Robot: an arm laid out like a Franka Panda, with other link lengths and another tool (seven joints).
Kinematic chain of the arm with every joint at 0, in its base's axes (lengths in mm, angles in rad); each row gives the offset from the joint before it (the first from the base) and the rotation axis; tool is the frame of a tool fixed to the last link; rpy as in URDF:
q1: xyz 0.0 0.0 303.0 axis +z
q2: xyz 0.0 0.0 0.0 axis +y
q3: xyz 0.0 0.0 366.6 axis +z
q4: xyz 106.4 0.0 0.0 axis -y
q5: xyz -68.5 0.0 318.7 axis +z
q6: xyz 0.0 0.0 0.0 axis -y
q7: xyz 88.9 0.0 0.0 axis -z
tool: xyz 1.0 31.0 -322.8 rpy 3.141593 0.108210 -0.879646
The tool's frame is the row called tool.
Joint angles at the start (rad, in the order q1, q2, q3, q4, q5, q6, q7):
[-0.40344, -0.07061, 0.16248, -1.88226, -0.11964, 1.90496, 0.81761]
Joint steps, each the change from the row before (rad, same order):
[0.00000, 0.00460, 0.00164, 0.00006, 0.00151, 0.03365, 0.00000]
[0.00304, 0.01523, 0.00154, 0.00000, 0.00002, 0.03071, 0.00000]
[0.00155, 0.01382, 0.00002, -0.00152, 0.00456, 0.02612, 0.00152]
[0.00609, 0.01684, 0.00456, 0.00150, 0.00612, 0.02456, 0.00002]
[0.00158, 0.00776, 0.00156, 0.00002, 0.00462, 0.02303, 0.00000]
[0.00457, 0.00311, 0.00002, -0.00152, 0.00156, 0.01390, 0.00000]
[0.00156, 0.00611, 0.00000, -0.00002, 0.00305, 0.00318, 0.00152]
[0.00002, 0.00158, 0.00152, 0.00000, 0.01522, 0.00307, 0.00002]
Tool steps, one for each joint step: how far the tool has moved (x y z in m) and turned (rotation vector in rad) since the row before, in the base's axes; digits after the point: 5 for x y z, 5 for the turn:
[0.01087, -0.00041, 0.00233, -0.00390, -0.02877, 0.00552]
[0.01070, 0.00083, -0.00386, -0.00038, -0.01577, 0.00837]
[0.00851, 0.00067, -0.00454, 0.00494, -0.01244, 0.00195]
[0.01031, 0.00607, -0.00510, 0.00698, -0.01115, 0.01164]
[0.00781, 0.00184, -0.00079, 0.00292, -0.01630, 0.00417]
[0.00442, 0.00254, -0.00027, 0.00039, -0.00955, 0.00550]
[0.00152, 0.00136, -0.00307, 0.00481, 0.00176, -0.00054]
[0.00190, 0.00422, -0.00043, 0.01420, -0.00460, -0.00287]

